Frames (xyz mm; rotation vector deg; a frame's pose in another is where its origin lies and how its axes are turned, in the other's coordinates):
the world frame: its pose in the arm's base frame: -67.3 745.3 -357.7 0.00 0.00 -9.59
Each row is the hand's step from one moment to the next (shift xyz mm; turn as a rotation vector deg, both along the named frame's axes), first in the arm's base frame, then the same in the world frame.
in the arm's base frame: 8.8 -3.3 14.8 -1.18 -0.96 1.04
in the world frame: 9.2 -1.8 14.8 -1.00 -1.14 1.04
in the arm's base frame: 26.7 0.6 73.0 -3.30 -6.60 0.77
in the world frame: 26.2 5.0 73.0 -2.15 -7.06 0.77
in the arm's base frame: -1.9 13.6 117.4 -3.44 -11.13 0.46
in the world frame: -4.1 13.1 117.4 -1.54 -11.55 0.46
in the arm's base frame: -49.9 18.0 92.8 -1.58 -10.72 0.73
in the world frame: -52.2 9.4 92.8 0.23 -10.83 0.73
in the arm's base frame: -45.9 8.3 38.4 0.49 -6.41 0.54
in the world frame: -46.6 0.5 38.4 1.55 -6.24 0.54
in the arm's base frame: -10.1 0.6 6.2 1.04 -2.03 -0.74
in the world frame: -10.1 -1.1 6.2 1.36 -1.83 -0.74
